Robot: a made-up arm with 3 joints. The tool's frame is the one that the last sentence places.
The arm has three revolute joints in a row. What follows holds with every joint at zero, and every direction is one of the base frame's.
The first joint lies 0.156 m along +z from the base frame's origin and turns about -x.
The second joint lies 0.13 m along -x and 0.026 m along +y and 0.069 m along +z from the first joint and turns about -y.
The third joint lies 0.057 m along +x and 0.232 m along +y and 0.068 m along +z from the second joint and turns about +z.
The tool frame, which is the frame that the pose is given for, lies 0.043 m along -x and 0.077 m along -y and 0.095 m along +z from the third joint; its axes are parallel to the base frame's.
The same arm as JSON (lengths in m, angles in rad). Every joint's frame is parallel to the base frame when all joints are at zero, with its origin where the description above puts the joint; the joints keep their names.
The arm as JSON. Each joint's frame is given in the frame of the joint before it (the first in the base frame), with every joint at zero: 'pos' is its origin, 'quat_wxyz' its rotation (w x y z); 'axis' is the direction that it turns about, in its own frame. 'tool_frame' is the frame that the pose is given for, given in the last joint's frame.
{"length_unit": "m", "angle_unit": "rad", "joints": [
  {"joint": "joint 1", "pos": [0.0, 0.0, 0.156], "quat_wxyz": [1.0, 0.0, 0.0, 0.0], "axis": [-1.0, 0.0, 0.0]},
  {"joint": "joint 2", "pos": [-0.13, 0.026, 0.069], "quat_wxyz": [1.0, 0.0, 0.0, 0.0], "axis": [0.0, -1.0, 0.0]},
  {"joint": "joint 3", "pos": [0.057, 0.232, 0.068], "quat_wxyz": [1.0, 0.0, 0.0, 0.0], "axis": [0.0, 0.0, 1.0]}
], "tool_frame": {"pos": [-0.043, -0.077, 0.095], "quat_wxyz": [1.0, 0.0, 0.0, 0.0]}}

